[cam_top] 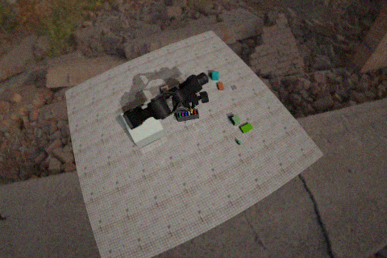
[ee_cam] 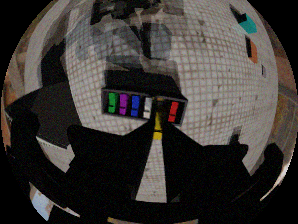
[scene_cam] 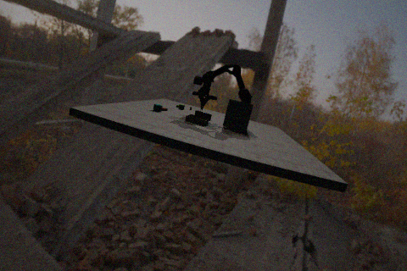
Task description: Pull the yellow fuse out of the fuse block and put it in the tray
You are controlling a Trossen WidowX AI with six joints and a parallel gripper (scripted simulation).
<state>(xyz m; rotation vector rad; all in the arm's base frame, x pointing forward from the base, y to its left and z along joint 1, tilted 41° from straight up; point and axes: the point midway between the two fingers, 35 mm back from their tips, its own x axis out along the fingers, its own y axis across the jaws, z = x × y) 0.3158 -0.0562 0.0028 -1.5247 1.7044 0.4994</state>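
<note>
Now: the tan tray 2 cm behind my gripper tip, 22 cm to the left of it and 8 cm below it. Also, from my gripper tip: orange block 26 cm ahead, 11 cm to the left, 7 cm below; then teal block 27 cm ahead, 20 cm to the left, 6 cm below; then yellow fuse 1 cm below.
</note>
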